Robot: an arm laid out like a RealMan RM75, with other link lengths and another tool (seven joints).
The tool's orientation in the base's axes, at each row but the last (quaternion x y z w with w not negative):
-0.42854, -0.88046, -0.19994, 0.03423
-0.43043, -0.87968, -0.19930, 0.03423
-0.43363, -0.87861, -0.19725, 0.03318
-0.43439, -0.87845, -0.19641, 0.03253
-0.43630, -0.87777, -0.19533, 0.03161
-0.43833, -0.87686, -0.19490, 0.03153
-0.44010, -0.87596, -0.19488, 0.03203
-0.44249, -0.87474, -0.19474, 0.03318
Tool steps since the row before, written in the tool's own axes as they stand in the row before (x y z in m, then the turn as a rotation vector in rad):
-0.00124, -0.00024, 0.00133, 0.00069, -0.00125, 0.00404
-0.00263, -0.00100, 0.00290, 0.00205, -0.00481, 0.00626
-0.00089, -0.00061, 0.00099, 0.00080, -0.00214, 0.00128
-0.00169, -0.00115, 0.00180, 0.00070, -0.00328, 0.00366
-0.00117, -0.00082, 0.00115, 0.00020, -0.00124, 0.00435
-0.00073, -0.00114, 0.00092, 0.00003, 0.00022, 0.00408
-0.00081, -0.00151, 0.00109, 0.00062, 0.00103, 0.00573
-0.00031, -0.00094, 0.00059, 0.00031, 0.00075, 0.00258
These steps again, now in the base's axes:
0.00075, -0.00054, -0.00159, -0.00095, 0.00136, -0.00395
0.00120, -0.00140, -0.00359, -0.00430, 0.00126, -0.00682
0.00019, -0.00063, -0.00131, -0.00201, -0.00009, -0.00167
0.00036, -0.00122, -0.00241, -0.00256, 0.00010, -0.00425
0.00022, -0.00090, -0.00158, -0.00059, 0.00109, -0.00436
-0.00034, -0.00083, -0.00137, 0.00062, 0.00165, -0.00369
-0.00056, -0.00102, -0.00166, 0.00109, 0.00314, -0.00482
-0.00048, -0.00052, -0.00091, 0.00070, 0.00159, -0.00207

